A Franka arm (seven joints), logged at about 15 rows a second.
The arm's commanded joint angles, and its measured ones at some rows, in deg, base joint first. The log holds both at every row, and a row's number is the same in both.
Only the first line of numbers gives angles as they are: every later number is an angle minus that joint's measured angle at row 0.
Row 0, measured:
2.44, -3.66, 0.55, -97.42, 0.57, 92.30, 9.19
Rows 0 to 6, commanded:
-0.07, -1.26, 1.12, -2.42, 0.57, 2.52, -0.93
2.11, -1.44, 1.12, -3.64, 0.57, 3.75, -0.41
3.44, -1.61, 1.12, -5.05, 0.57, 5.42, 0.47
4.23, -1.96, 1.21, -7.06, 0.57, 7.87, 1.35
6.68, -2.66, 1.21, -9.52, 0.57, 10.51, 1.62
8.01, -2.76, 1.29, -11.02, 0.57, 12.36, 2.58
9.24, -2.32, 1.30, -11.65, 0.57, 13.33, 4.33
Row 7, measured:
7.41, -0.20, 1.11, -6.90, 0.05, 9.74, 1.98
